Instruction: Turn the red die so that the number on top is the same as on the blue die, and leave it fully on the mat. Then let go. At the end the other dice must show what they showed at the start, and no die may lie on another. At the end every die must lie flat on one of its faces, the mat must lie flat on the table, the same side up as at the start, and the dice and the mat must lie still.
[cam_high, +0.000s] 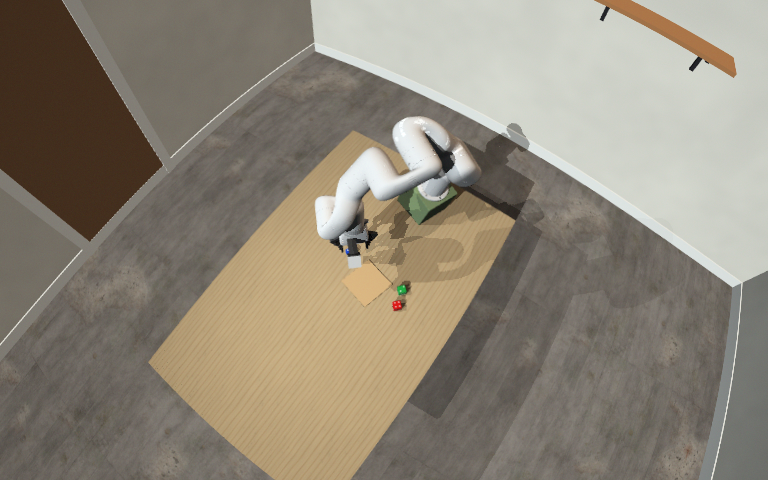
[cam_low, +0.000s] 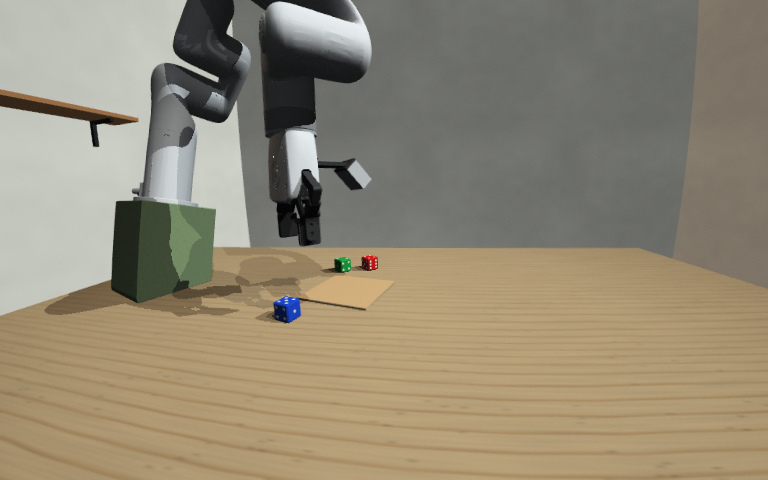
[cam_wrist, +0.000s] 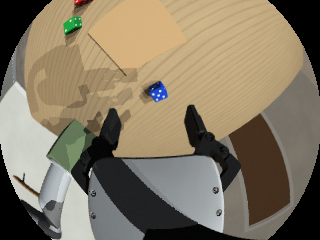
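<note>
The blue die is 20 mm behind my hand, 30 mm to the right of it and 110 mm below it. The rest, counted from my hand: red die: 70 mm ahead, 240 mm to the left, 110 mm below; then tan mat: 50 mm ahead, 90 mm to the left, 130 mm below; then green die: 10 mm ahead, 220 mm to the left, 110 mm below.
</note>
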